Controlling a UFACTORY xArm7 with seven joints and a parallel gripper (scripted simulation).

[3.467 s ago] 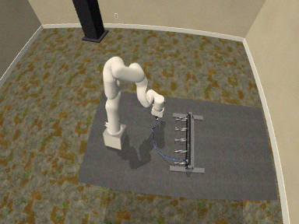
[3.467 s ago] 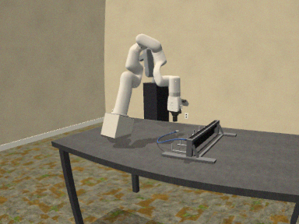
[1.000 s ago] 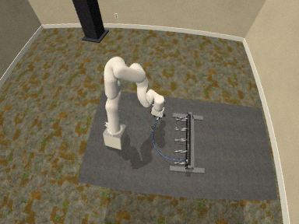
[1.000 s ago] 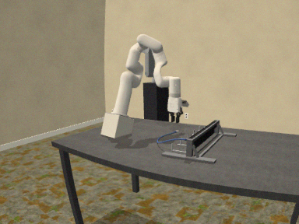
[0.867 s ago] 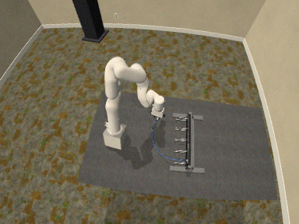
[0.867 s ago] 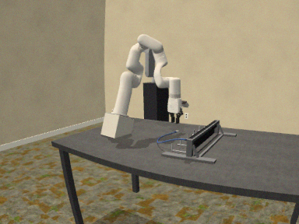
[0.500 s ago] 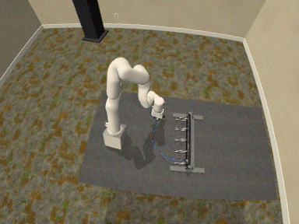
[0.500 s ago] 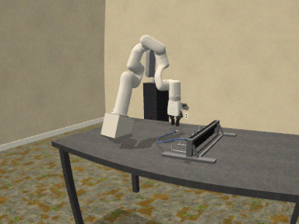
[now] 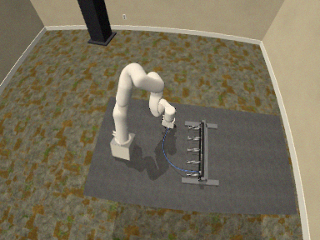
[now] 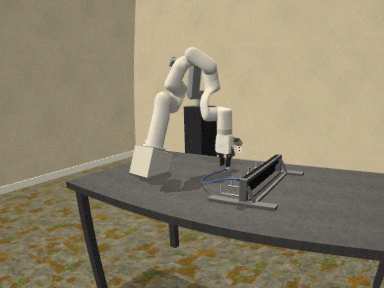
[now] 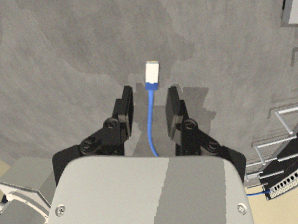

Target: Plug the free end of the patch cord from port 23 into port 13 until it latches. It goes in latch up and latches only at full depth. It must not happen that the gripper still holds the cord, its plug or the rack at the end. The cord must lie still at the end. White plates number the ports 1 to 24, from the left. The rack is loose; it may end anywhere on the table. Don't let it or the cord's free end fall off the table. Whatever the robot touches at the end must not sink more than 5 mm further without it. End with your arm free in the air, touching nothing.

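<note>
The plug is 20 mm to the left of my hand and 40 mm below it.
</note>
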